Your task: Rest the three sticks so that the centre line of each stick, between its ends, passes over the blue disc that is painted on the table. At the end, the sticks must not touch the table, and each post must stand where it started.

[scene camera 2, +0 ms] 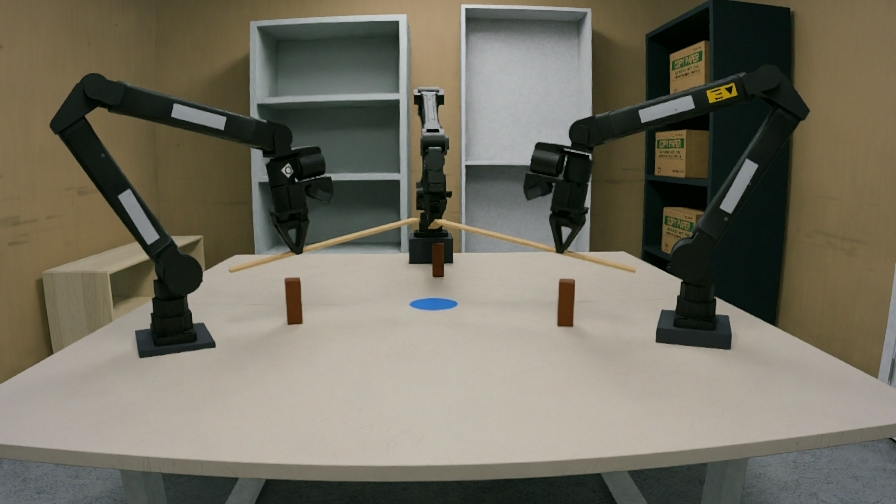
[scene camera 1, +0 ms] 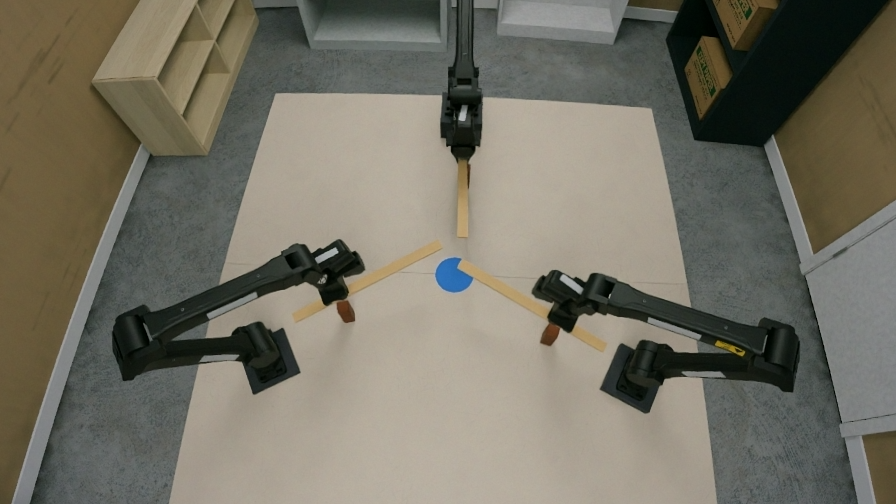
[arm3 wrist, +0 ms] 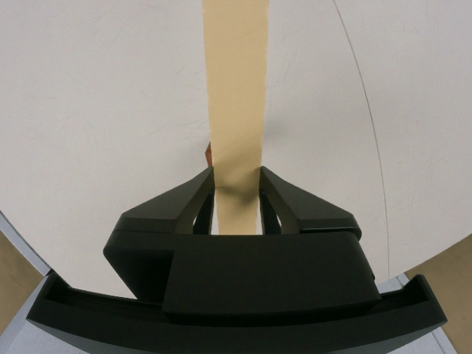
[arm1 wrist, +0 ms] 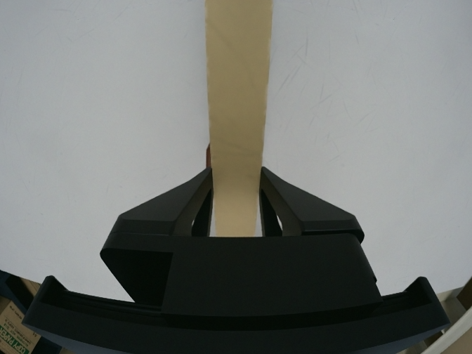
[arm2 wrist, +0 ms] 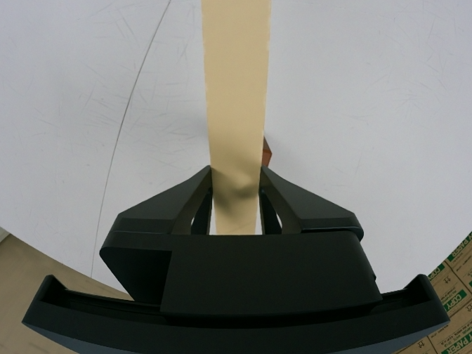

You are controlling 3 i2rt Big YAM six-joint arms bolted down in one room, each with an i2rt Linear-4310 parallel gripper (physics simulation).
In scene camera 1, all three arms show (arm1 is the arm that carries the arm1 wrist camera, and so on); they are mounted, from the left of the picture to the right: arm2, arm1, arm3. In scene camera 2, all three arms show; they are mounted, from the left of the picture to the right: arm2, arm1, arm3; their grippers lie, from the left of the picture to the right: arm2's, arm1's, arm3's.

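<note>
Arm1's gripper (arm1 wrist: pixel 236 172) (scene camera 1: pixel 463 157) is shut on one stick (arm1 wrist: pixel 238 75) (scene camera 1: pixel 462 206), held above the back post (scene camera 2: pixel 437 260). Arm2's gripper (arm2 wrist: pixel 236 172) (scene camera 2: pixel 298 252) is shut on another stick (arm2 wrist: pixel 236 75) (scene camera 1: pixel 394 268) (scene camera 2: pixel 357 236), above the left post (scene camera 1: pixel 345 312) (scene camera 2: pixel 293 300). Arm3's gripper (arm3 wrist: pixel 237 172) (scene camera 2: pixel 560 252) is shut on the third stick (arm3 wrist: pixel 236 75) (scene camera 1: pixel 504 289) (scene camera 2: pixel 501 236), above the right post (scene camera 1: pixel 549 335) (scene camera 2: pixel 565 302). Arm2's and arm3's sticks tilt up towards the middle. The posts stand upright. In scene camera 1, arm3's stick end overlaps the blue disc (scene camera 1: pixel 451 275) (scene camera 2: pixel 433 304).
The inner stick ends are close together high over the table (scene camera 1: pixel 438 401) (scene camera 2: pixel 438 401). Arm2's base (scene camera 2: pixel 175 341) stands at the left, arm3's base (scene camera 2: pixel 693 332) at the right and arm1's base (scene camera 2: pixel 430 250) at the back. Shelves stand beyond the table.
</note>
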